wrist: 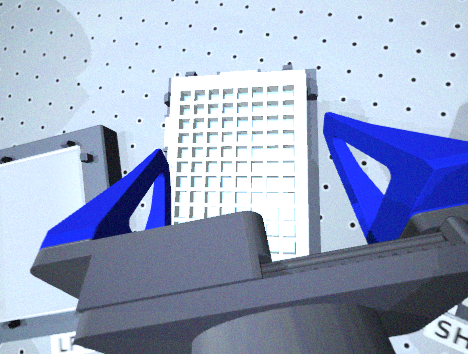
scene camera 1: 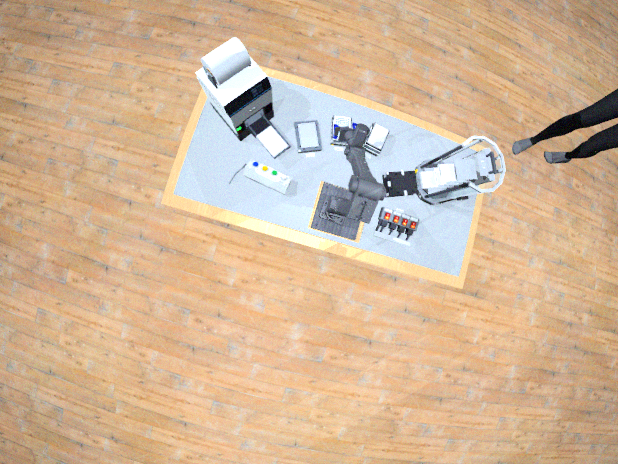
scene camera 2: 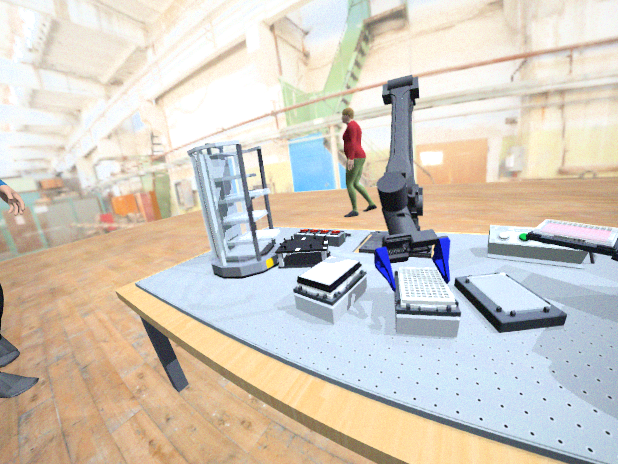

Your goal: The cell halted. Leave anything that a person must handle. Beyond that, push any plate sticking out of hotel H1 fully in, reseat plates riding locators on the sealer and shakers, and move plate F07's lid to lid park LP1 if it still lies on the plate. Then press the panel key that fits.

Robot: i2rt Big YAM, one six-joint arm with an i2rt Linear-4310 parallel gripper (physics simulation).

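Places are measured from the arm's base along level axes (x ahead, y left, z up), in centimetres.
Where they show: gripper, fingertip midpoint: [wrist: 242, 139] [scene camera 1: 343, 124] [scene camera 2: 421, 286]; arm's base, origin of the base link: [scene camera 1: 332, 212].
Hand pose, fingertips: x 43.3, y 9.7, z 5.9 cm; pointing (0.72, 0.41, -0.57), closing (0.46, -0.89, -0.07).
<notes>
Each offset is from my fingertips to the top centre of the thing. "*": to the spot under its first point.
My gripper [scene camera 1: 346, 128] [scene camera 2: 420, 285] [wrist: 242, 139] is open, its blue fingers on either side of a white gridded plate @(dx -2.1, dy +0.0, dz -0.1 cm) [wrist: 240, 165] on a shaker @(* dx +4.7, dy +1.9, dz -4.7 cm) [scene camera 2: 427, 326] [wrist: 313, 150]. More of the shaker's rim shows right of the plate in the wrist view; whether it rides a locator is unclear. A black-skirted, white-topped plate @(dx +0.5, dy -18.3, dz +1.2 cm) [scene camera 1: 379, 136] [scene camera 2: 330, 273] sits on the neighbouring block @(* dx +7.8, dy -17.0, dz -3.5 cm) [scene camera 2: 320, 306]. The dark pad [scene camera 1: 318, 149] [scene camera 2: 530, 321] [wrist: 92, 137], labelled "LP", bears a pale panel. The sealer @(* dx -9.3, dy +44.6, dz +25.9 cm) [scene camera 1: 245, 80] has a plate @(dx -22.8, dy +29.0, dz +6.2 cm) [scene camera 1: 272, 140] [scene camera 2: 575, 231] on its extended tray. Hotel @(dx -8.2, dy -57.6, dz +34.9 cm) [scene camera 2: 248, 205] holds several plates.
The panel @(dx -37.5, dy +26.2, dz +1.3 cm) [scene camera 1: 280, 183] [scene camera 2: 540, 252] has blue, yellow, green and white keys. A black fixture @(dx -17.1, dy -38.4, dz +0.5 cm) [scene camera 1: 400, 183] [scene camera 2: 302, 257] stands beside the hotel. A block with red switches [scene camera 1: 396, 219] [scene camera 2: 322, 237] is near the arm base. A person in red [scene camera 2: 354, 142] is beyond the table; another is partly visible.
</notes>
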